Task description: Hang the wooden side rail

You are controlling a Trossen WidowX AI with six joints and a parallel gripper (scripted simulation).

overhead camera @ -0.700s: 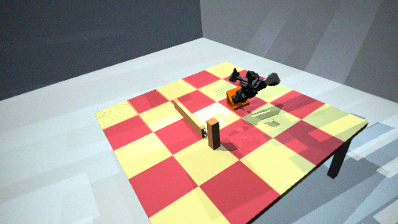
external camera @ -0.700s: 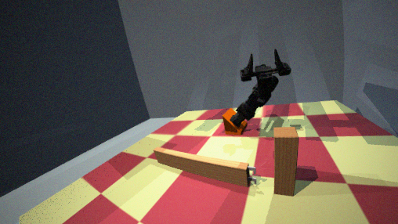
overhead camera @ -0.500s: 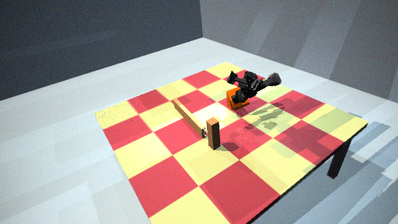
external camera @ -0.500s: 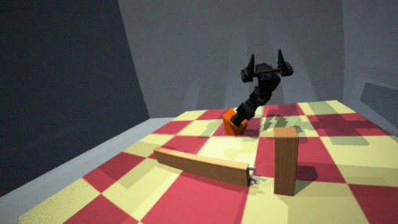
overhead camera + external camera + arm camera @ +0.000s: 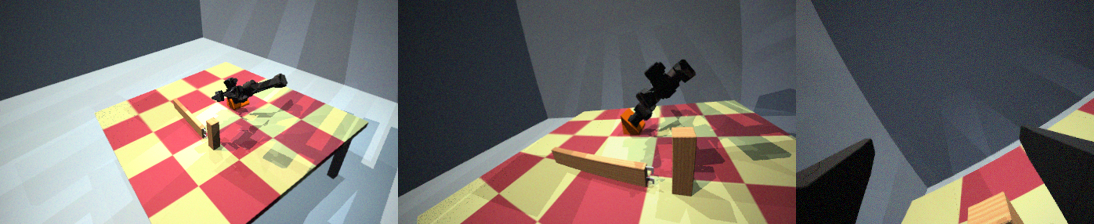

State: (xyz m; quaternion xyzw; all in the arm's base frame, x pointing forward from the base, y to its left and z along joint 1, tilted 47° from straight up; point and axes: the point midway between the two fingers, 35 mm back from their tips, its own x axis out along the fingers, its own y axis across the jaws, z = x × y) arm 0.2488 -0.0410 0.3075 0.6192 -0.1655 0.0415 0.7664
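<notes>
My gripper tip is 200 mm above the wooden headboard post, 60 mm short of it and 30 mm to the right of it.
</notes>
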